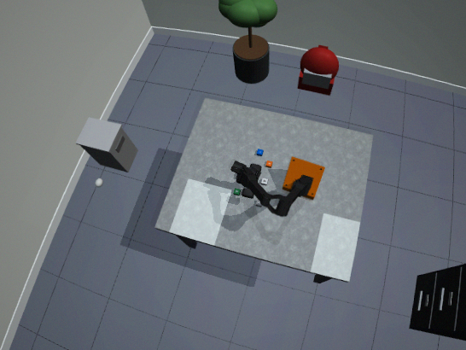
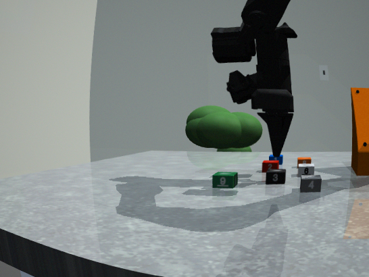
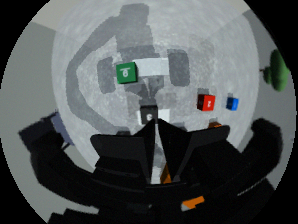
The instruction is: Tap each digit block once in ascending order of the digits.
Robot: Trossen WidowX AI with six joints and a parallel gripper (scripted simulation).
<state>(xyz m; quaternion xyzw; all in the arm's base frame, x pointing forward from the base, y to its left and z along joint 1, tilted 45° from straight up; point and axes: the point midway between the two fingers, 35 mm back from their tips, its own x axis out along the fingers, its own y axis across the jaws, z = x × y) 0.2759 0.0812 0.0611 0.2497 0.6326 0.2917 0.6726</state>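
Right now my gripper tip is 30 mm above the black 3 block and 10 mm to the right of it. Round my gripper tip: green 9 block 70 mm ahead, 50 mm to the left, 30 mm below; grey 4 block 70 mm to the left, 70 mm behind, 30 mm below; white 6 block 60 mm to the right, 50 mm behind, 30 mm below.
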